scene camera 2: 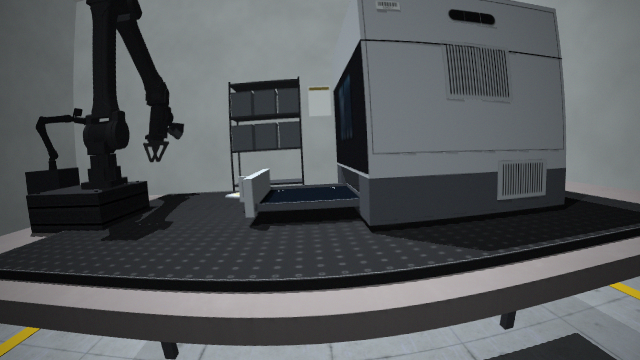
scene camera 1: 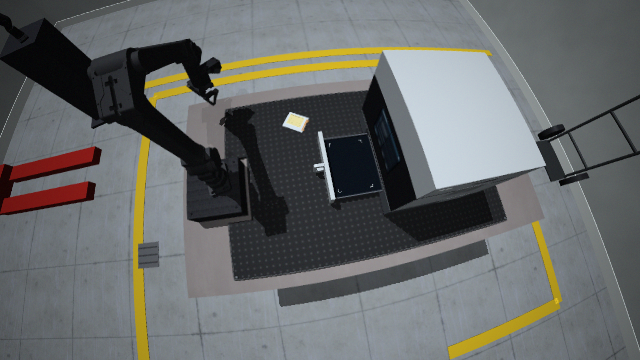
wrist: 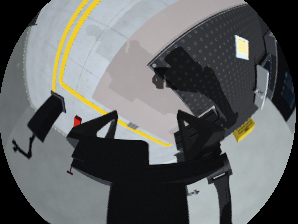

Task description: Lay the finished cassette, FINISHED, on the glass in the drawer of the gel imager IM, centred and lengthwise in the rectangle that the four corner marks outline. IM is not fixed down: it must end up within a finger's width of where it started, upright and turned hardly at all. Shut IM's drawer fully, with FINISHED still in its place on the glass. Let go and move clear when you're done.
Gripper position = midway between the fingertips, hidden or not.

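A gel imager (scene camera 1: 438, 120) can be seen in the scene, and so can the gripper (wrist: 147, 113).
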